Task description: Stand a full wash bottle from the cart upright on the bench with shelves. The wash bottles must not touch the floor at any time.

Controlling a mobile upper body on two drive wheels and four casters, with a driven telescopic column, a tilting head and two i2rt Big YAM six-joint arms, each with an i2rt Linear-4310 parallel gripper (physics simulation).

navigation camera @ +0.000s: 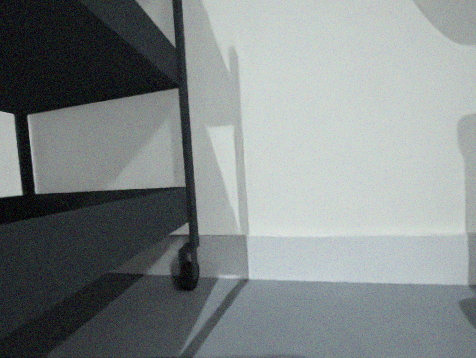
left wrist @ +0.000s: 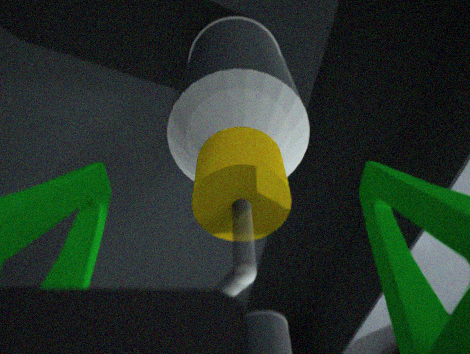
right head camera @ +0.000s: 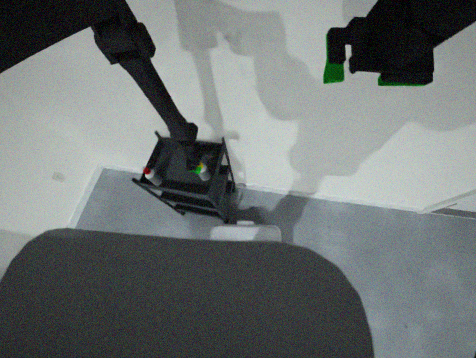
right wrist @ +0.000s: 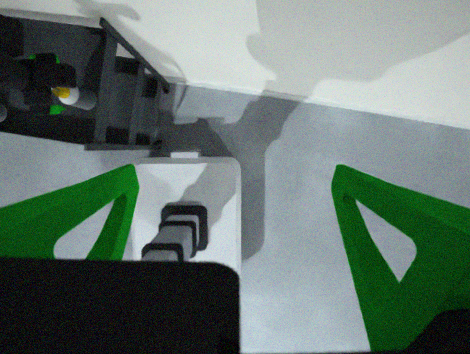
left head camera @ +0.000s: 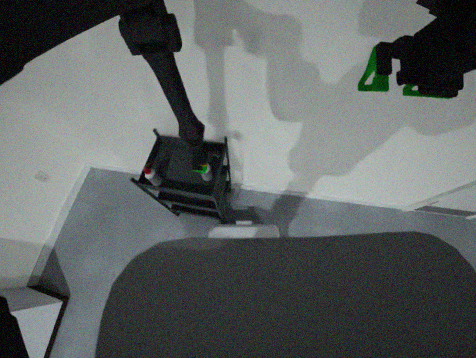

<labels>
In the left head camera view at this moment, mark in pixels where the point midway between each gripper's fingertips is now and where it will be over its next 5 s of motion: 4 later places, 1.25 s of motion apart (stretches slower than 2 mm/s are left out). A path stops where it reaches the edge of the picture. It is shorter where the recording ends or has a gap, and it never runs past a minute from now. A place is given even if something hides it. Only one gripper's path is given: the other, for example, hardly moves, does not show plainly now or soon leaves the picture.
My right gripper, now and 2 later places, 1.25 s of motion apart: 381, 89; 404, 60; 430, 26
</labels>
